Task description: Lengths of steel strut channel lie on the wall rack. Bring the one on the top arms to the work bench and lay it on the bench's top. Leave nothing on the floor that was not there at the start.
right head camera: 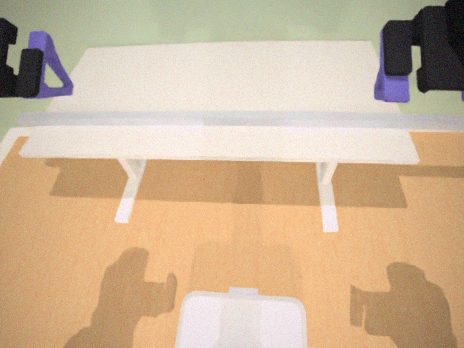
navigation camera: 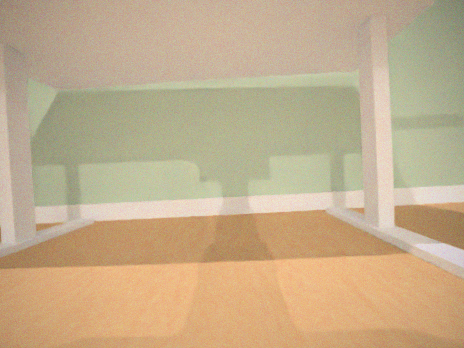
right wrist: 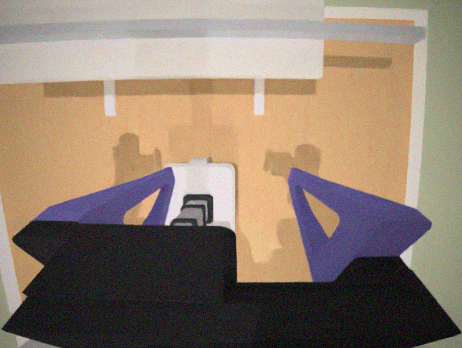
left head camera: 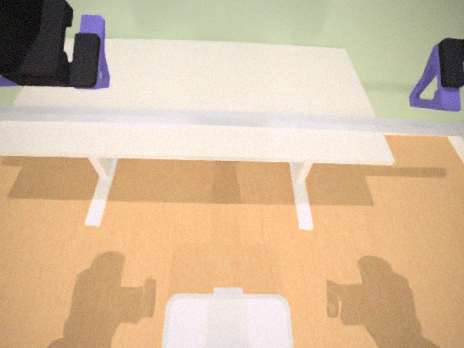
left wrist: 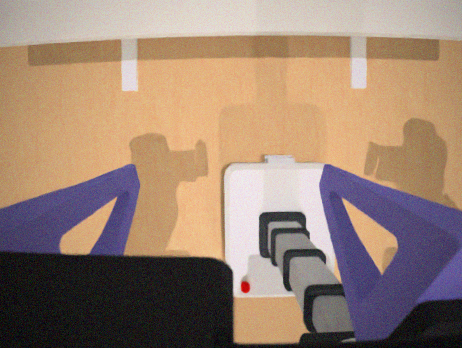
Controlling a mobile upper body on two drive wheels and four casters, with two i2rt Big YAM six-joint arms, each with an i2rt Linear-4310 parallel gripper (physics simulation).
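Places are measured from the left arm's base along level axes (x back, y right, z up), in metres.
Pixels of known places: left gripper, fingertip midpoint: point(right head camera: 38, 90) point(left head camera: 66, 80) point(left wrist: 229, 174); right gripper, fingertip midpoint: point(right head camera: 419, 94) point(right wrist: 231, 174) point(left head camera: 445, 103).
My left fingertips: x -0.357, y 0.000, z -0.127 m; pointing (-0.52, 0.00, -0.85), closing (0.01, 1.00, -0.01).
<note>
Behind a point stands the place of what it marks.
The grey strut channel point(left head camera: 225, 118) @(x -0.843, y 0.192, z -0.651 m) point(right head camera: 240, 119) @(x -0.842, y 0.205, z -0.654 m) point(right wrist: 200, 30) @(x -0.842, y 0.341, z -0.652 m) lies lengthwise across the white work bench's top point(left head camera: 225, 80) @(x -1.126, y 0.191, z -0.690 m) point(right head camera: 230, 75) @(x -1.163, y 0.138, z -0.690 m) point(right wrist: 250, 60) @(x -0.753, y 0.534, z -0.690 m), apart from both grippers. In the right wrist view its end sticks well out past the bench's right edge. In the right head camera its other end reaches slightly past the left edge. My left gripper point(left head camera: 50, 85) @(x -0.357, y 0.000, z -0.127 m) point(left wrist: 229, 174) @(x -0.357, y 0.000, z -0.127 m) is open and empty, at the left of the bench in the left head camera. My right gripper point(right head camera: 427, 95) @(x -0.350, y 0.453, z -0.131 m) point(right wrist: 231, 174) @(x -0.350, y 0.453, z -0.131 m) is open and empty, at the right. The wall rack does not show.
My white base point(left head camera: 227, 320) @(x -0.216, y 0.221, z -1.150 m) point(right head camera: 240, 320) @(x -0.216, y 0.222, z -1.150 m) point(left wrist: 250, 200) @(x -0.158, y 0.081, z -1.150 m) stands in front of the bench. The bench's legs point(navigation camera: 377, 125) @(x -1.035, y 0.673, z -1.061 m) have feet point(left head camera: 302, 210) point(right head camera: 327, 210) reaching forward over the wooden floor. A green wall point(navigation camera: 150, 125) @(x -1.488, y -0.222, z -0.920 m) stands behind the bench. Arm shadows fall on the floor.
</note>
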